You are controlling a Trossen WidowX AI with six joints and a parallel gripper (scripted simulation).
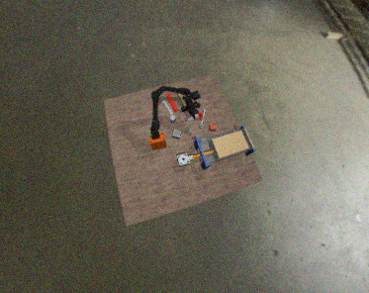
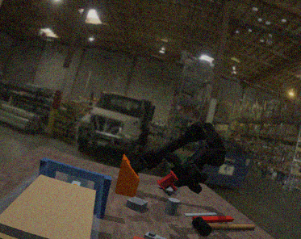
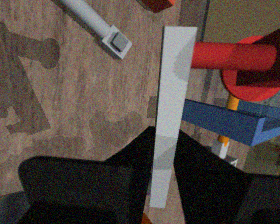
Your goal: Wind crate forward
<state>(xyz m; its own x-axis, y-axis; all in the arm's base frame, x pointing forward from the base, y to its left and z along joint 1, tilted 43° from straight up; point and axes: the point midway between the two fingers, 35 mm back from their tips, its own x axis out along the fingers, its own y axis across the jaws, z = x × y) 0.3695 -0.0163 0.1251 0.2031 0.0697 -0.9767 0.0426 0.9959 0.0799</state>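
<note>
My gripper tip is 2 cm below the winch handle and 1 cm short of it. From my gripper tip the other things lie so: grey block (18 cm behind, 15 cm below, 4 cm to the right); blue steel frame (32 cm to the right, 6 cm below, 6 cm behind); red knob (5 cm ahead, 4 cm above, 2 cm to the right).
</note>
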